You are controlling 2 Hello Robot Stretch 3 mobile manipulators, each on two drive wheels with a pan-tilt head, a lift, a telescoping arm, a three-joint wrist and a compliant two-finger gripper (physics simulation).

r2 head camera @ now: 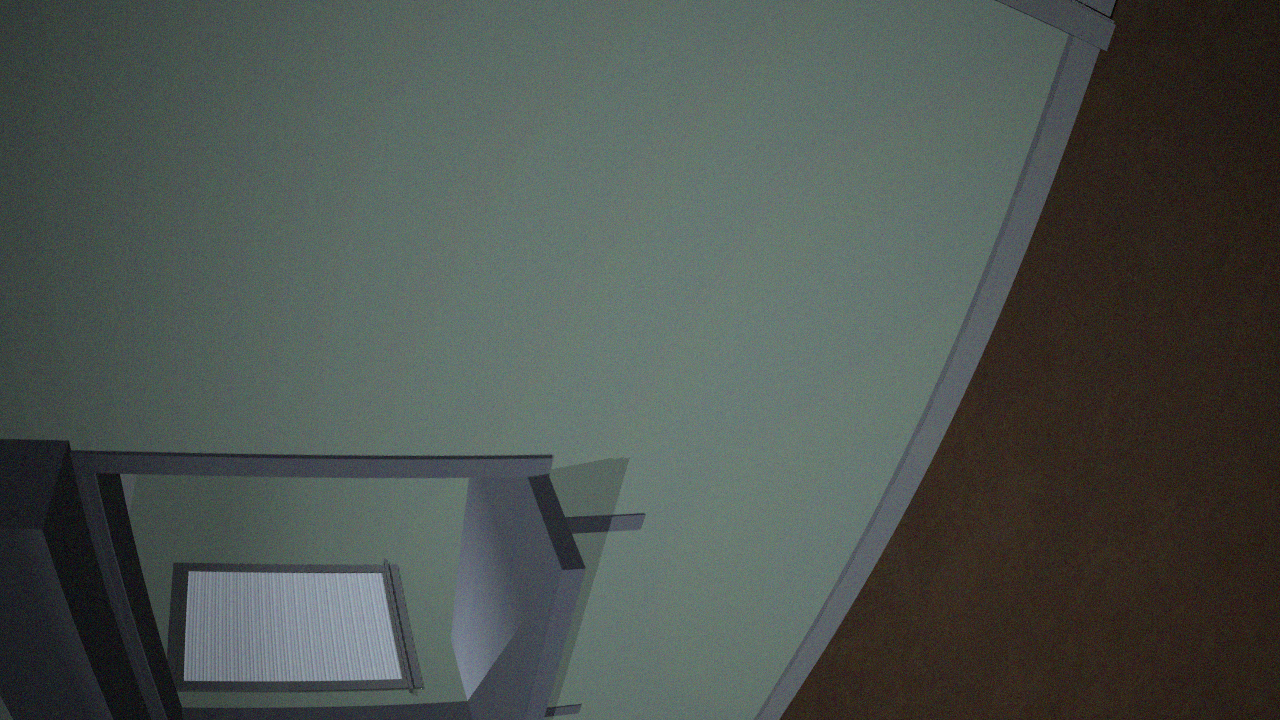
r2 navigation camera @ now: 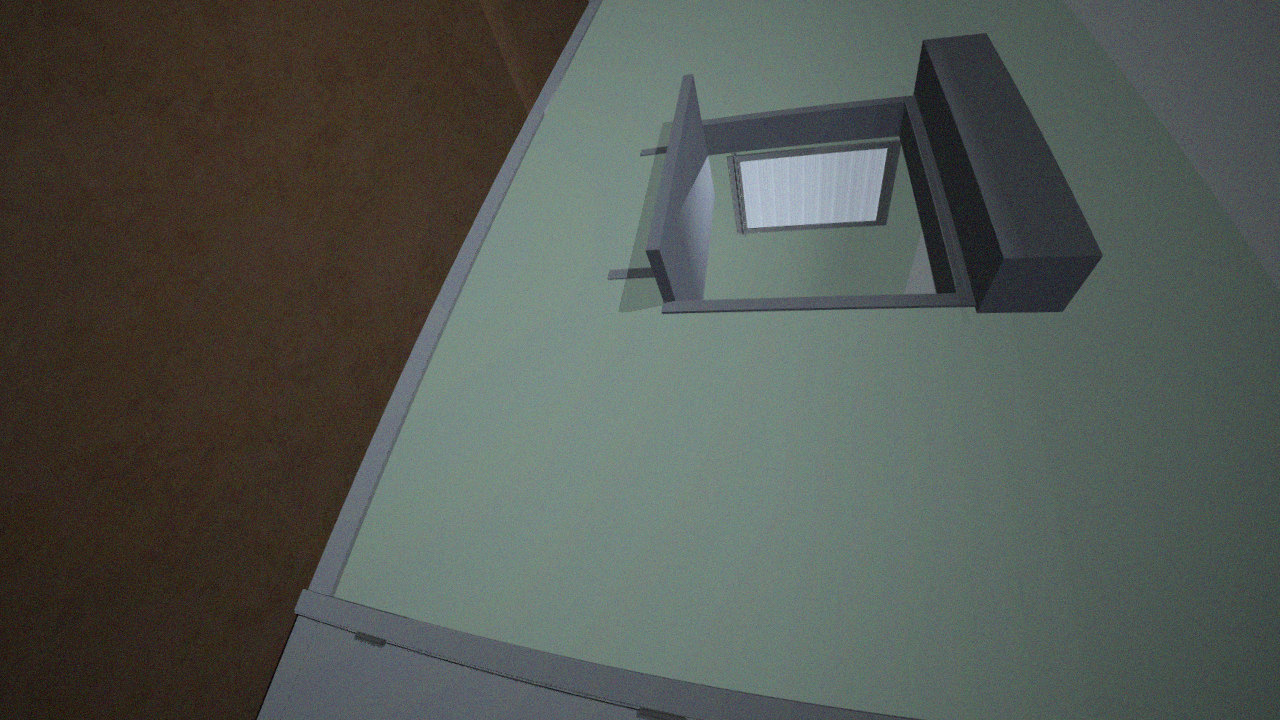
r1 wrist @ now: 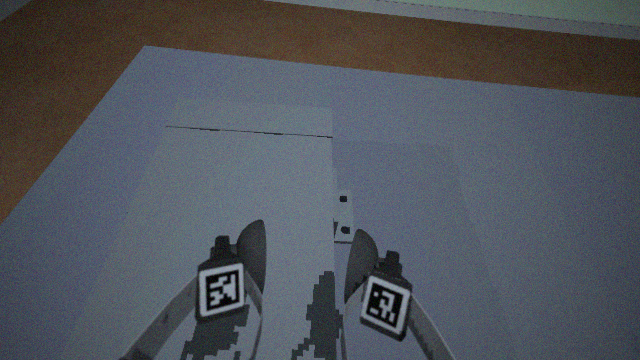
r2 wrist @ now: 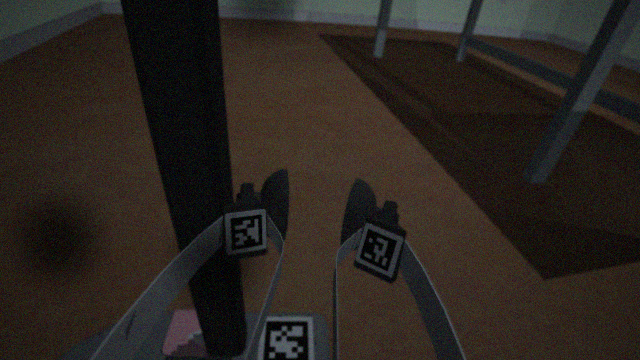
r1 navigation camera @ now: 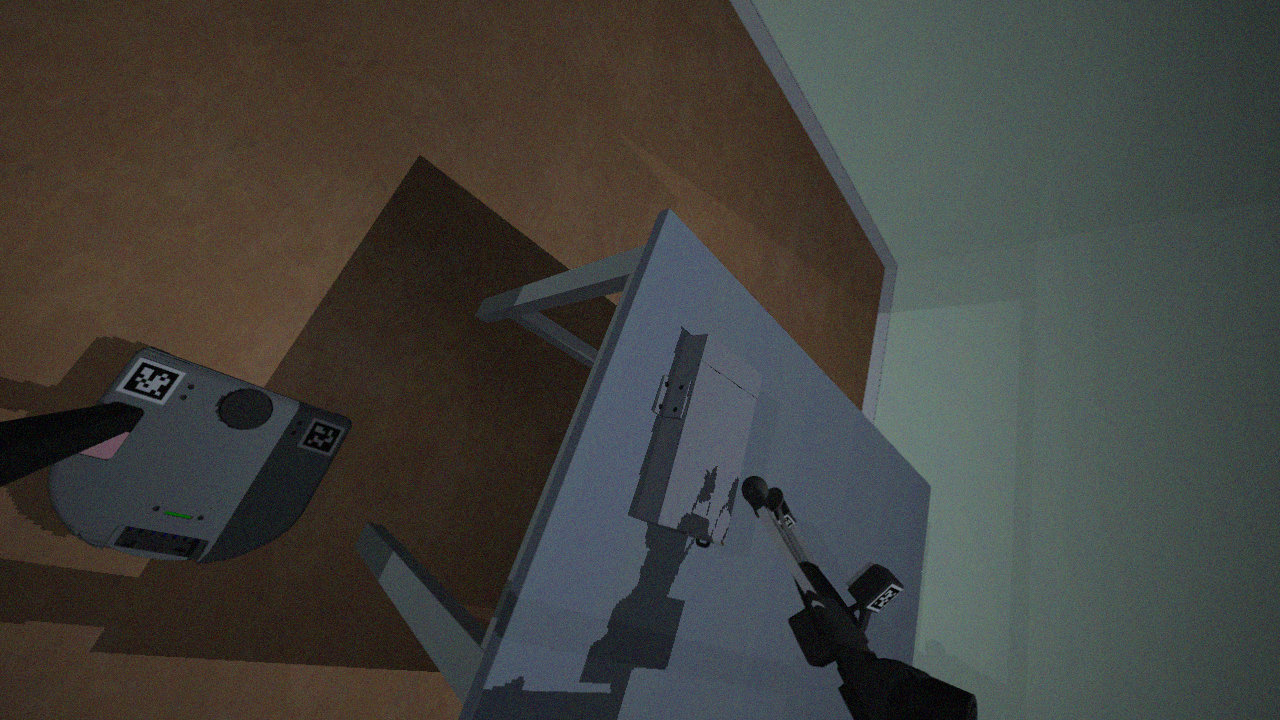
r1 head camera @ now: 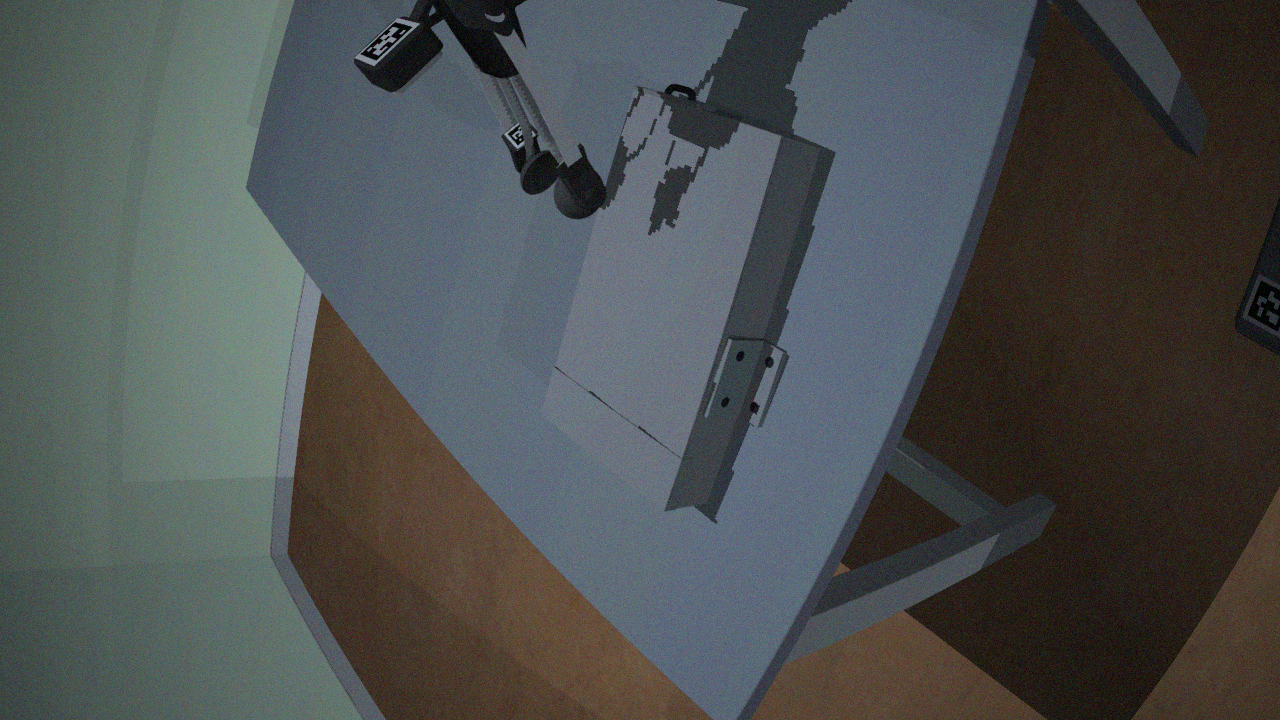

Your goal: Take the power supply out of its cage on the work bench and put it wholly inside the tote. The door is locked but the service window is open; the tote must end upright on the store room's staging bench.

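Note:
The cage [r1 head camera: 662, 295] [r1 navigation camera: 707, 438] [r1 wrist: 240, 190], a long pale grey box with a bolted bracket on one side, lies on the work bench [r1 head camera: 429, 295] [r1 navigation camera: 805, 429] [r1 wrist: 550, 200]. A black handle [r1 head camera: 680, 91] [r1 navigation camera: 704, 541] sticks out at its near end; the power supply's body is hidden inside. My r1 gripper [r1 head camera: 558, 182] [r1 navigation camera: 766, 495] [r1 wrist: 306, 255] is open and empty above the cage, past the handle end. My r2 gripper [r2 wrist: 317, 205] is open and empty above the floor. The service window [r2 head camera: 313, 465] [r2 navigation camera: 805, 302] is open. The tote does not show.
A sill board [r2 navigation camera: 678, 192] juts out below the window, and a dark housing [r2 navigation camera: 1029, 179] sits above it. The r1 base [r1 navigation camera: 214, 465] stands beside the bench leg [r1 navigation camera: 420, 591]. In the r2 wrist view, a black mast [r2 wrist: 185, 125] is at left and table legs [r2 wrist: 570, 110] at right.

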